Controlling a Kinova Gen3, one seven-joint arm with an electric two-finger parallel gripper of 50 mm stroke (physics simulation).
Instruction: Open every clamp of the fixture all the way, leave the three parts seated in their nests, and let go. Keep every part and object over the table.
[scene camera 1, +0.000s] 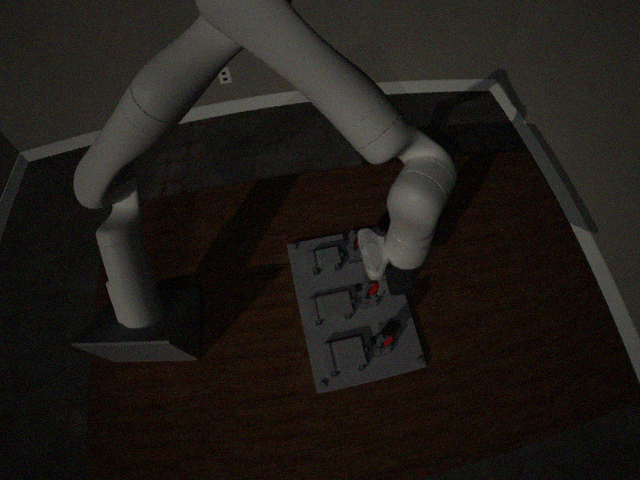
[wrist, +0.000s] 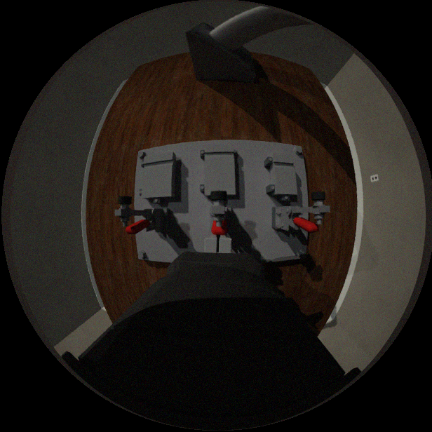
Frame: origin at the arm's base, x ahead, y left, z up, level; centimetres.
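Where they show: gripper, fingertip midpoint: (scene camera 1: 381, 291); arm's base at its link origin: (scene camera 1: 143, 317).
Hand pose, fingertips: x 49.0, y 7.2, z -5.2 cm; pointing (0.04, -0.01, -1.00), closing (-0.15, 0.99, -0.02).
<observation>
Each offset is from my fingertips to the centre of the thing. "spot": to the spot under its first point. Level surfaces: height alone.
The grey fixture plate {spot: dx +3.0, dy -14.3, dz -4.0 cm} (scene camera 1: 398, 361) (wrist: 192, 205) holds three grey block parts in nests: left in the wrist view (scene camera 1: 348, 353) (wrist: 158, 182), middle (scene camera 1: 336, 303) (wrist: 220, 172) and right (scene camera 1: 328, 256) (wrist: 285, 181). The left clamp's red handle {spot: dx -0.2, dy -11.4, dz +4.1 cm} (scene camera 1: 388, 340) (wrist: 137, 226) and the right clamp's red handle {dx -4.1, dy +10.7, dz +3.4 cm} (scene camera 1: 357, 242) (wrist: 305, 224) lean outward, their arms standing off the parts. The middle clamp's black-tipped arm (wrist: 218, 200) looks raised, above its red handle {dx -2.0, dy -0.2, dz +2.4 cm} (scene camera 1: 373, 288) (wrist: 218, 228). My gripper (wrist: 218, 237) is shut and empty, close behind that handle; contact is unclear. Its fingertips are hidden in the scene view.
The wooden table {dz -5.6 cm} (scene camera 1: 232, 403) (wrist: 165, 110) lies around the plate. The robot's dark base block (scene camera 1: 180, 315) (wrist: 215, 62) stands on it, across the parts from the clamps. The arm (scene camera 1: 413, 206) reaches over the plate's clamp side and hides part of it. Light is dim and shadows are long.
</observation>
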